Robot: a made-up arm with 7 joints.
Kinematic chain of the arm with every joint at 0, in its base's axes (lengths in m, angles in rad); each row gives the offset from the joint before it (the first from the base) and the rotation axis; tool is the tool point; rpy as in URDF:
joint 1: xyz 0 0 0.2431 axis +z
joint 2: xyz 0 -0.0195 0.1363 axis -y
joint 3: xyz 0 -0.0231 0.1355 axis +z
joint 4: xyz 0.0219 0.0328 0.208 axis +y
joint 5: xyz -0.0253 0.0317 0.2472 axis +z
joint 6: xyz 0 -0.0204 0.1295 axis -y
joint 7: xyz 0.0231 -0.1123 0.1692 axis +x
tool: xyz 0 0 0 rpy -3.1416 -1.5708 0
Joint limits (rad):
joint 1: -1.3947..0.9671
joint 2: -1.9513..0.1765
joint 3: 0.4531..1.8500
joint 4: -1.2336..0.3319
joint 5: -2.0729..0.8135
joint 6: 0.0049..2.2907
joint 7: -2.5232..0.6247
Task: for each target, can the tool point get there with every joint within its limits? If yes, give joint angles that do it. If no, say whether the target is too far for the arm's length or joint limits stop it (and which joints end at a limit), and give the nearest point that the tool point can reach.
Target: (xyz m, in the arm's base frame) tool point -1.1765 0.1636 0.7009
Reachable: no: too far | nearest point -0.6274 0.0872 0.7106 | short by 0.554 m
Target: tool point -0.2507 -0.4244 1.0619
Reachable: yes | joints -1.0016 -0.3029 1.6311 -0.5527 -0.8299 0.4617 -1.4092
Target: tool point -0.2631 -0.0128 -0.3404
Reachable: no: joint limits stop it (at a limit: joint 1, joint 2, joint 3, joint 4) | nearest point -0.2974 -0.3221 0.0207 | short by 0.477 m
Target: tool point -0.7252 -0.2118 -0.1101
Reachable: no: joint limits stop it (at a limit: joint 1, joint 2, joint 3, joint 4) | nearest point -0.4706 -0.3666 0.0718 | short by 0.349 m
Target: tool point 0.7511 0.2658 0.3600
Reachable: yes | joints 0.6918 -1.6570 1.2778 -0.0976 -0.2491 1.4106 -0.9387
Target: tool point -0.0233 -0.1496 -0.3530
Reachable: no: joint limits stop it (at a limit: joint 2, joint 3, joint 4, joint 5) | nearest point -0.0653 -0.4195 0.0147 | short by 0.458 m
